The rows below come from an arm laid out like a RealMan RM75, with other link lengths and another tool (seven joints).
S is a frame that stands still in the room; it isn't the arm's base.
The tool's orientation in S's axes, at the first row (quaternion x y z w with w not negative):
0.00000 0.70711 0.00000 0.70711
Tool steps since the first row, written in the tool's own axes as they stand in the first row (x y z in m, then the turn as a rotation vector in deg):
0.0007 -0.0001 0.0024 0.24 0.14 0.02
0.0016 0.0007 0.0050 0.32 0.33 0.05
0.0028 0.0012 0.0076 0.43 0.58 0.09
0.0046 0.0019 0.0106 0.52 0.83 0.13
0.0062 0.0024 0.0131 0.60 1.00 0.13
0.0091 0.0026 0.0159 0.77 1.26 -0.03
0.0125 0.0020 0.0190 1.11 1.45 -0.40
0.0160 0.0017 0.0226 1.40 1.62 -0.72
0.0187 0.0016 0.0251 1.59 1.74 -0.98
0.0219 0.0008 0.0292 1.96 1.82 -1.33
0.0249 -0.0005 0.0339 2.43 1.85 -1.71
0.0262 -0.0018 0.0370 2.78 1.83 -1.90
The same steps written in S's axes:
0.0024 -0.0001 -0.0007 0.02 0.14 -0.24
0.0050 0.0007 -0.0016 0.05 0.33 -0.32
0.0076 0.0012 -0.0028 0.09 0.58 -0.43
0.0106 0.0019 -0.0046 0.13 0.83 -0.52
0.0131 0.0024 -0.0062 0.13 1.00 -0.60
0.0159 0.0026 -0.0091 -0.03 1.26 -0.77
0.0190 0.0020 -0.0125 -0.40 1.45 -1.11
0.0226 0.0017 -0.0160 -0.72 1.62 -1.40
0.0251 0.0016 -0.0187 -0.98 1.74 -1.59
0.0292 0.0008 -0.0219 -1.33 1.82 -1.96
0.0339 -0.0005 -0.0249 -1.71 1.85 -2.43
0.0370 -0.0018 -0.0262 -1.90 1.83 -2.78

